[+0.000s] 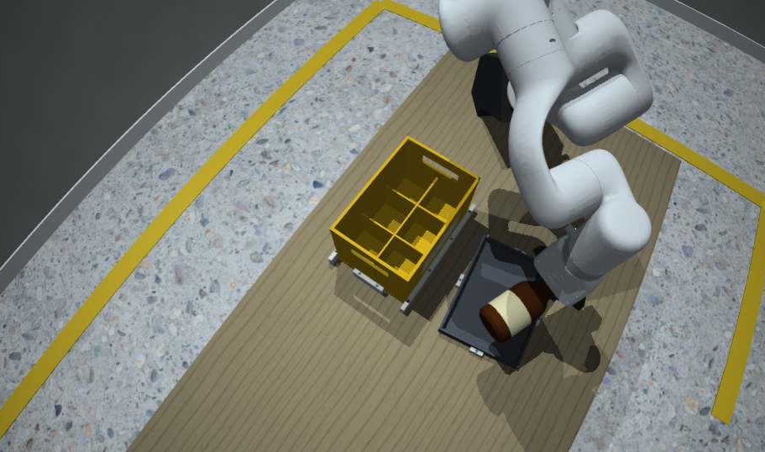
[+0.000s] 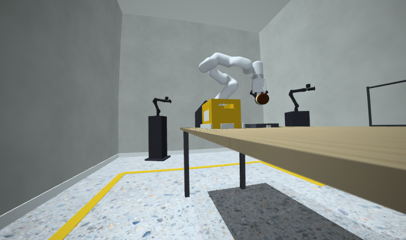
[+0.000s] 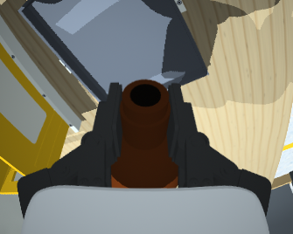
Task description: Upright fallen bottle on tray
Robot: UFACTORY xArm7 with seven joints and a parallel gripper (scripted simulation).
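Right now my hand is 60 mm short of the brown bottle and 10 mm above it. The rest, counted from my hand: dark grey tray: 20 mm ahead, 40 mm to the right, 190 mm below; then yellow crate: 100 mm ahead, 300 mm to the right, 120 mm below.
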